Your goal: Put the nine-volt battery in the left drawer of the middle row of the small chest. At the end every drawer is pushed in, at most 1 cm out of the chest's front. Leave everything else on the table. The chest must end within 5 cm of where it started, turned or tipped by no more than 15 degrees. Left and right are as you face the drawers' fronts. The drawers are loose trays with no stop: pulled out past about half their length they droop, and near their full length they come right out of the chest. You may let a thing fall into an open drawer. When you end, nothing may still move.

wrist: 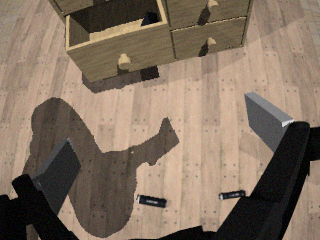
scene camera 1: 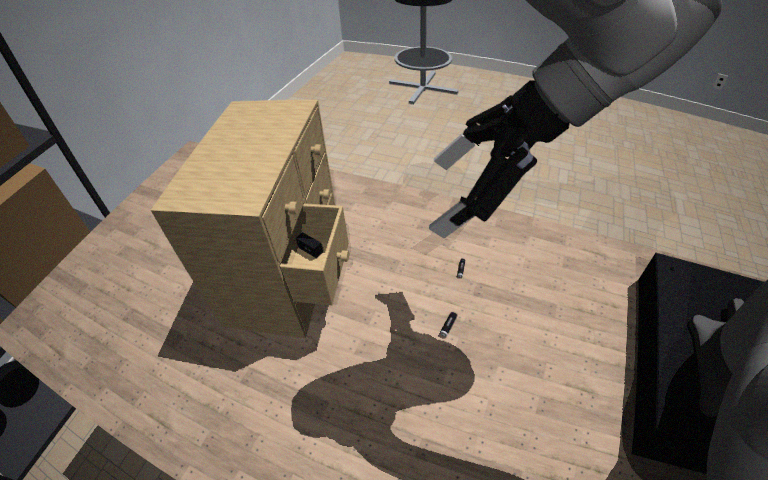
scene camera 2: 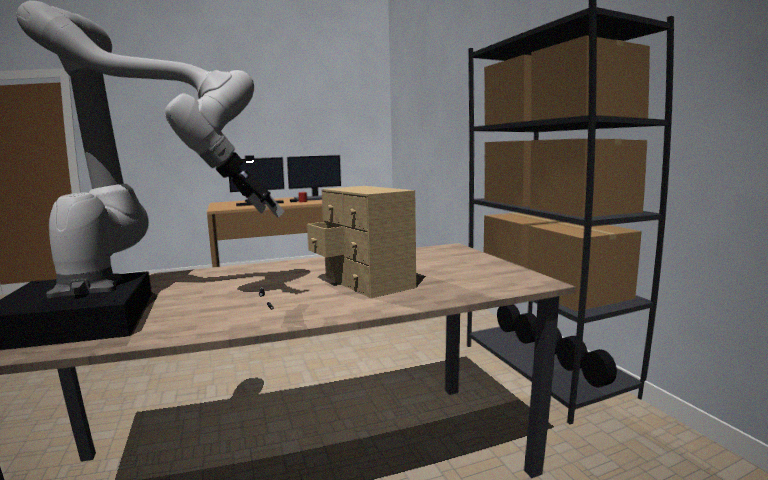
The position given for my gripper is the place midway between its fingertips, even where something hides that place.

Observation:
In view: my gripper (scene camera 1: pixel 438 195) and a wooden chest (scene camera 1: pixel 211 212).
The wooden chest also shows in scene camera 2 (scene camera 2: pixel 391 217). My gripper shows as well in the wrist view (wrist: pixel 159 132) and in scene camera 2 (scene camera 2: pixel 272 212).

